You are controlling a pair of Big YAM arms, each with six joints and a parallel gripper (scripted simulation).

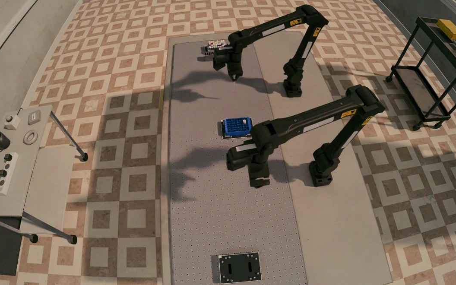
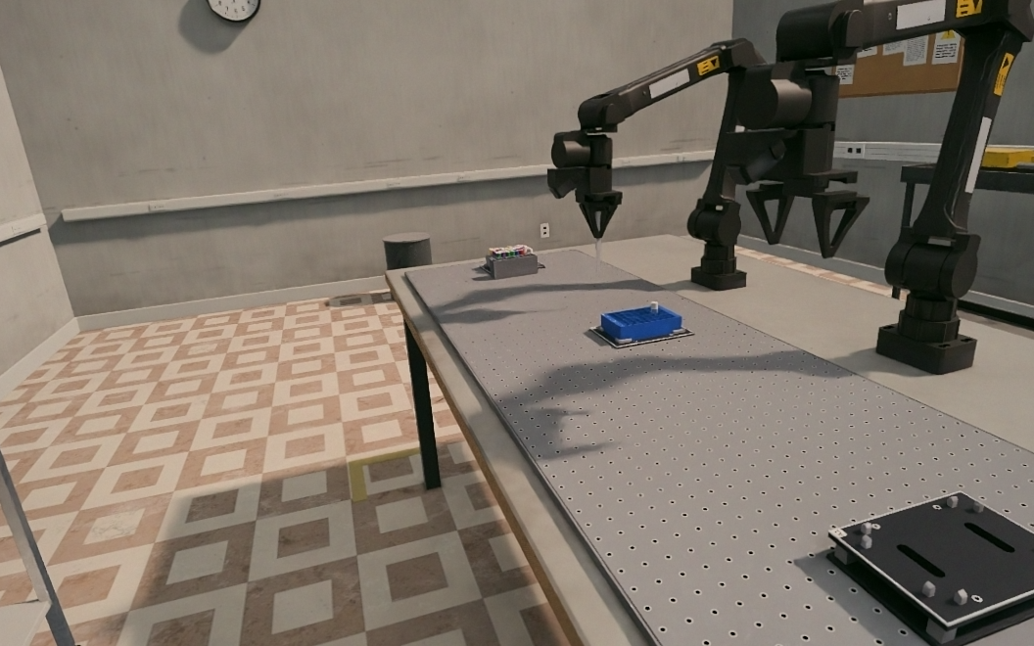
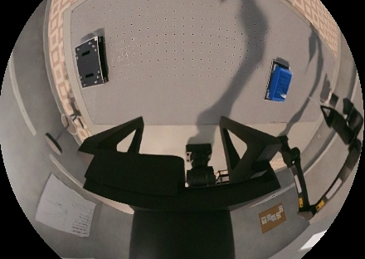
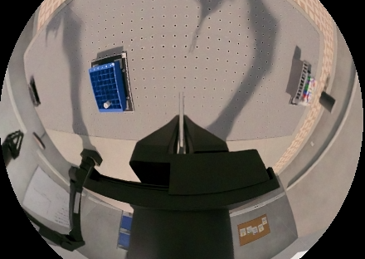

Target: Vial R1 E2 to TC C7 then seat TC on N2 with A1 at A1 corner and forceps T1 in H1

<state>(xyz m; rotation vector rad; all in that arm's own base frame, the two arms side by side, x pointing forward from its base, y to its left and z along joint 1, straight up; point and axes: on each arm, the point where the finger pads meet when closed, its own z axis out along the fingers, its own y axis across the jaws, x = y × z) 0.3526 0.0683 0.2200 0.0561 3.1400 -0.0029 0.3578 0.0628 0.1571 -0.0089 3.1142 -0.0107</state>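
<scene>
My right hand is 30 mm above the forceps T1. From my right hand the other things lie so: nest N2: 880 mm to the left, 140 mm below, 80 mm ahead.
</scene>
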